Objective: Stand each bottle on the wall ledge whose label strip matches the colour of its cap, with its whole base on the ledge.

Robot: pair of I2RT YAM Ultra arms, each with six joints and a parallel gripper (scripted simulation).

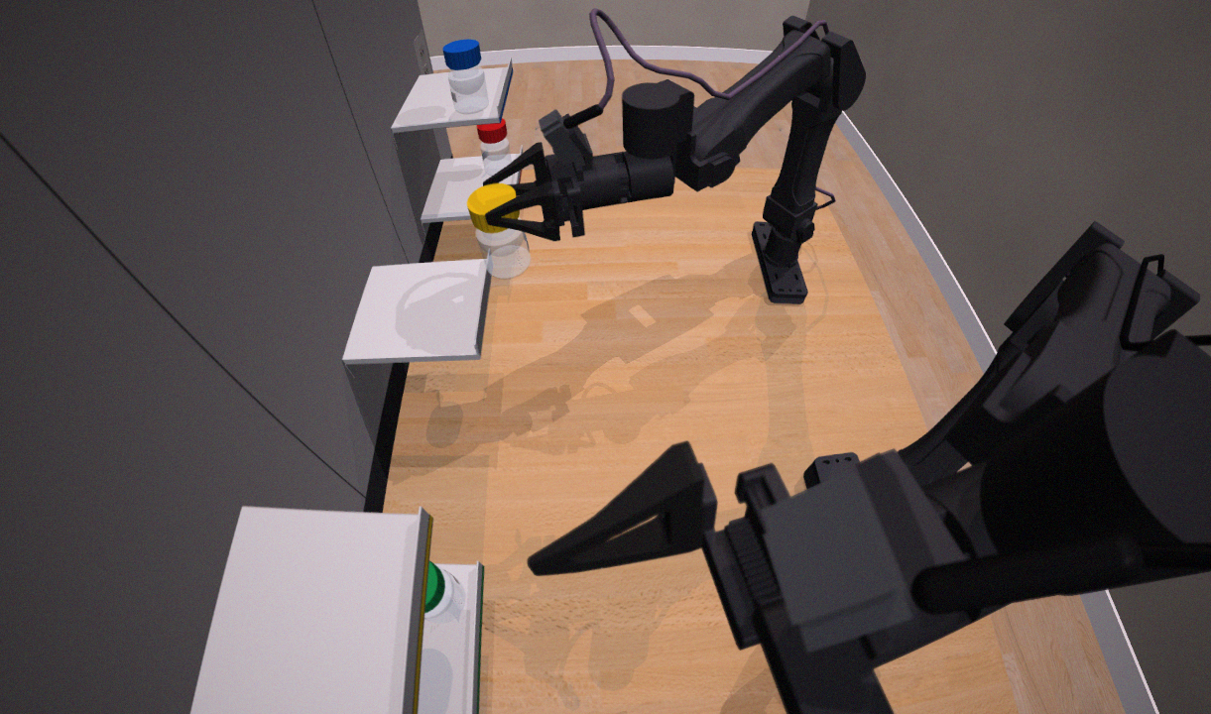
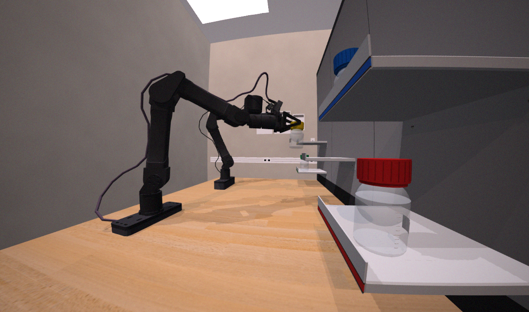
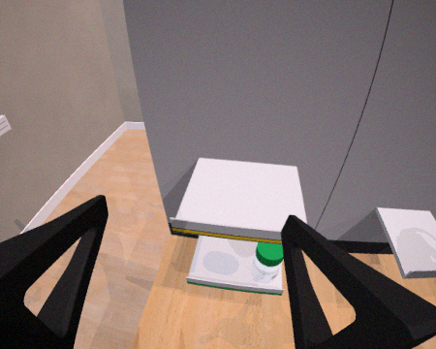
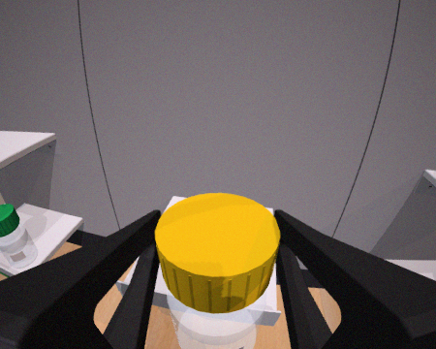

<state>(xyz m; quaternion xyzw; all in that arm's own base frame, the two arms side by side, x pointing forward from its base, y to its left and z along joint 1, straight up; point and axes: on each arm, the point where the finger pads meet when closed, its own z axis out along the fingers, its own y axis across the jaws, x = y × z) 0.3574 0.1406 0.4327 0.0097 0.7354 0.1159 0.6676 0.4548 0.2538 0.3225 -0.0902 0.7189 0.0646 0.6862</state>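
My right hand is 50 mm above the yellow-capped bottle. Round my right hand: green-capped bottle 370 mm to the left, 190 mm below, 60 mm ahead; then grey wall 220 mm ahead, 110 mm above, 40 mm to the left; then blue-capped bottle 310 mm to the right, 90 mm ahead, 10 mm above.
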